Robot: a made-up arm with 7 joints. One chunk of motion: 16 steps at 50 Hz.
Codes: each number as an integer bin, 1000 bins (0 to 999) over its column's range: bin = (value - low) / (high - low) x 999, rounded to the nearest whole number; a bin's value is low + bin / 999 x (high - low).
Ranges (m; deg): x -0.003..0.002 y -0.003..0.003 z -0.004..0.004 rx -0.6..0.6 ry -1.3..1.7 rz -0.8..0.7
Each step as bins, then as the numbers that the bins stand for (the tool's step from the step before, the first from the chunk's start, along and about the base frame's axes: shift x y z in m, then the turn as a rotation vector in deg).
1 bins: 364 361 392 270 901 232
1 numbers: -0.00118 -0.00083 -0.00086 -0.276 1.406 -0.452
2 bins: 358 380 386 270 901 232
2 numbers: -0.00121 -0.00072 -0.00091 -0.276 1.406 -0.452
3 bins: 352 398 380 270 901 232
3 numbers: -0.00124 -0.00061 -0.00096 -0.276 1.406 -0.452
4 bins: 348 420 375 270 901 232
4 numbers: -0.00126 -0.00048 -0.00100 -0.276 1.406 -0.452
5 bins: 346 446 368 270 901 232
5 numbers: -0.00127 -0.00032 -0.00105 -0.276 1.406 -0.452
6 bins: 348 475 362 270 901 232
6 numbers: -0.00126 -0.00015 -0.00110 -0.276 1.406 -0.452
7 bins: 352 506 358 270 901 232
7 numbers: -0.00124 0.00004 -0.00113 -0.276 1.406 -0.452
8 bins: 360 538 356 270 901 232
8 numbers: -0.00120 0.00023 -0.00115 -0.276 1.406 -0.452
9 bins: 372 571 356 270 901 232
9 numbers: -0.00114 0.00043 -0.00115 -0.276 1.406 -0.452
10 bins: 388 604 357 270 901 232
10 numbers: -0.00106 0.00063 -0.00114 -0.276 1.406 -0.452
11 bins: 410 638 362 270 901 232
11 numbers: -0.00095 0.00083 -0.00110 -0.276 1.406 -0.452
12 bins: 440 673 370 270 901 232
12 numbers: -0.00080 0.00104 -0.00104 -0.276 1.406 -0.452
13 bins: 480 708 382 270 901 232
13 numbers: -0.00060 0.00125 -0.00094 -0.276 1.406 -0.452
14 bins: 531 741 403 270 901 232
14 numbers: -0.00034 0.00145 -0.00077 -0.276 1.406 -0.452
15 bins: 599 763 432 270 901 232
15 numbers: 0.00000 0.00158 -0.00054 -0.276 1.406 -0.452
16 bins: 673 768 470 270 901 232
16 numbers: 0.00037 0.00161 -0.00024 -0.276 1.406 -0.452
